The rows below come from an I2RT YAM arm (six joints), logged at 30 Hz.
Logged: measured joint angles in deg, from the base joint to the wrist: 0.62, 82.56, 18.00, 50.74, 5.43, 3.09; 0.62, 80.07, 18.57, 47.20, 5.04, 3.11; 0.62, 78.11, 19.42, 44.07, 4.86, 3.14; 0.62, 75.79, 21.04, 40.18, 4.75, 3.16; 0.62, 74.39, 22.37, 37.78, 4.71, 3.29; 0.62, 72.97, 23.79, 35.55, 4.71, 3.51; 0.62, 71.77, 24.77, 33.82, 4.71, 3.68; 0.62, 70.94, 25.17, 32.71, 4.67, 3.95; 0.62, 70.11, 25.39, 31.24, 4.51, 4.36; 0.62, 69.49, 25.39, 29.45, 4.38, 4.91; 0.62, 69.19, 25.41, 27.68, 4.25, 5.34; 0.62, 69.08, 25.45, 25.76, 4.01, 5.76; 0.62, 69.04, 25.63, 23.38, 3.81, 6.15
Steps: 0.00, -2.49, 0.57, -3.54, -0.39, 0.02; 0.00, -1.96, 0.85, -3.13, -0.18, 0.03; 0.00, -2.32, 1.62, -3.89, -0.11, 0.02; 0.00, -1.40, 1.33, -2.40, -0.04, 0.13; 0.00, -1.42, 1.42, -2.23, 0.00, 0.22; 0.00, -1.20, 0.98, -1.73, 0.00, 0.17; 0.00, -0.83, 0.40, -1.11, -0.04, 0.27; 0.00, -0.83, 0.22, -1.47, -0.16, 0.41; 0.00, -0.62, 0.00, -1.79, -0.13, 0.55; 0.00, -0.30, 0.02, -1.77, -0.13, 0.43; 0.00, -0.11, 0.04, -1.92, -0.24, 0.42; 0.00, -0.04, 0.18, -2.38, -0.20, 0.39
